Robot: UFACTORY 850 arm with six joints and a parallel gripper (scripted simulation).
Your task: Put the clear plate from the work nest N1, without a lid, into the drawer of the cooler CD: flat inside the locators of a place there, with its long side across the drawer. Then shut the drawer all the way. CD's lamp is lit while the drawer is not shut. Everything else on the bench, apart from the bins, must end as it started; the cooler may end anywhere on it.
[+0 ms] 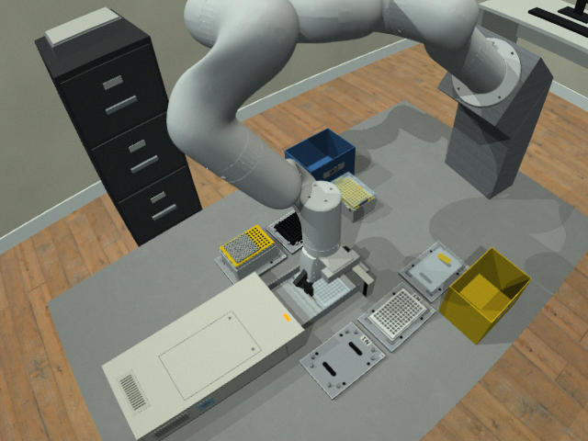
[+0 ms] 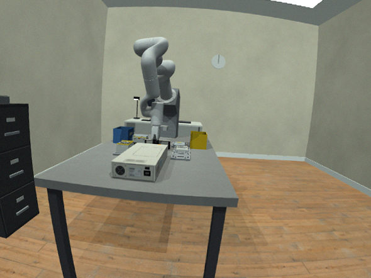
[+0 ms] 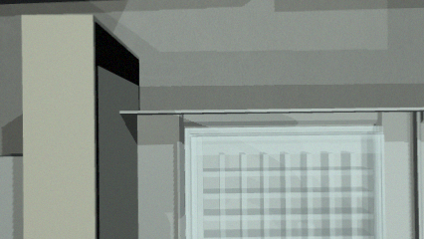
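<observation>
Now: the clear plate 10 mm below my hand. The rest, counted from my hand: white well plate 210 mm to the left, 20 mm below, 10 mm behind; drawer 30 mm ahead, 10 mm to the right; cooler CD 180 mm ahead, 70 mm to the right, 10 mm above.
</observation>
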